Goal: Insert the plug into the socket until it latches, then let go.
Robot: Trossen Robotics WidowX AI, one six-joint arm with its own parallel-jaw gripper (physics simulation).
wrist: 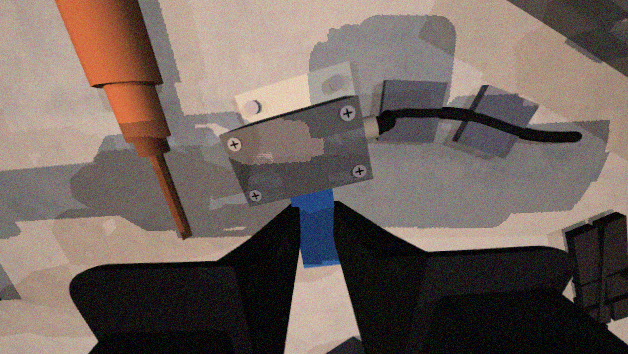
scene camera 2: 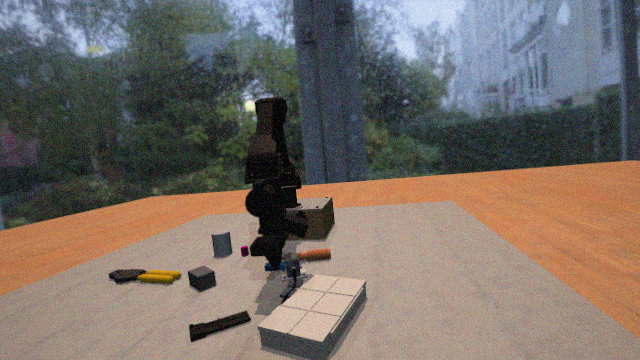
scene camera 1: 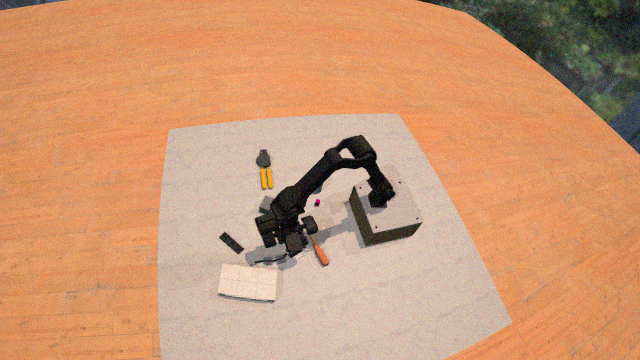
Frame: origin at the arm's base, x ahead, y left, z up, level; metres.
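Seen in the pictures: gripper, between the fingertips: (wrist: 315, 209) (scene camera 2: 277, 267); arm's base, origin of its link: (scene camera 2: 289, 206) (scene camera 1: 377, 200).
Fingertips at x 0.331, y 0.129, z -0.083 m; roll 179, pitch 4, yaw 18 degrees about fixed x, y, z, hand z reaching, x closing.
Pixels of each thing's top centre, then the offset from my fingertips to it. "*": a spot on its surface instead.
- blue plug, centre of its top: (wrist: 313, 214) (scene camera 2: 278, 263) dx -0.002, dy +0.004, dz +0.011 m
- grey box, centre of its top: (wrist: 308, 155) (scene camera 2: 291, 257) (scene camera 1: 293, 247) dx -0.013, dy +0.034, dz +0.023 m
- pale bolted base, a spot on its surface: (wrist: 295, 92) * dx -0.028, dy +0.052, dz -0.017 m
- black cable, a spot on its surface: (wrist: 450, 112) (scene camera 2: 294, 285) * dx +0.050, dy +0.067, dz -0.015 m
- orange screwdriver, centre of its top: (wrist: 105, 119) (scene camera 2: 301, 249) (scene camera 1: 317, 245) dx -0.098, dy +0.019, dz +0.011 m
- tiled block, centre of its top: (scene camera 2: 318, 300) (scene camera 1: 247, 281) dx +0.146, dy +0.163, dz +0.014 m
- black bar, centre of its top: (wrist: 618, 286) (scene camera 2: 219, 319) (scene camera 1: 231, 241) dx +0.211, dy +0.004, dz -0.006 m
- dark cube, centre of its top: (scene camera 2: 200, 271) (scene camera 1: 267, 202) dx +0.081, dy -0.161, dz +0.014 m
- grey cylinder, centre of its top: (scene camera 2: 220, 232) dx -0.115, dy -0.263, dz +0.049 m
- yellow-handled pliers, a spot on its surface: (scene camera 2: 155, 276) (scene camera 1: 262, 178) * dx +0.104, dy -0.293, dz -0.003 m
The blue plug (wrist: 317, 240) (scene camera 2: 272, 267) is held between the fingertips of my gripper (wrist: 315, 209), which is shut on it. The plug's far end meets the near side of the socket, a grey box (wrist: 300, 150) (scene camera 2: 292, 268) with screws in its top face. The housing's edge hides that end, so how deep it sits and whether it is latched cannot be told. The socket sits slightly turned relative to the plug, on a pale bolted base (wrist: 295, 92). A black cable (wrist: 450, 112) (scene camera 2: 294, 286) leaves its right side in the wrist view. The arm hides the fingertips in scene camera 1.
An orange screwdriver (scene camera 1: 320, 253) (scene camera 2: 316, 255) (wrist: 115, 50) lies close beside the socket. A tiled block (scene camera 1: 248, 282) (scene camera 2: 312, 306), a black bar (scene camera 1: 231, 242) (scene camera 2: 220, 325), a dark cube (scene camera 2: 201, 278), a grey cylinder (scene camera 2: 222, 245) and yellow-handled pliers (scene camera 1: 266, 176) (scene camera 2: 155, 276) lie around the arm.
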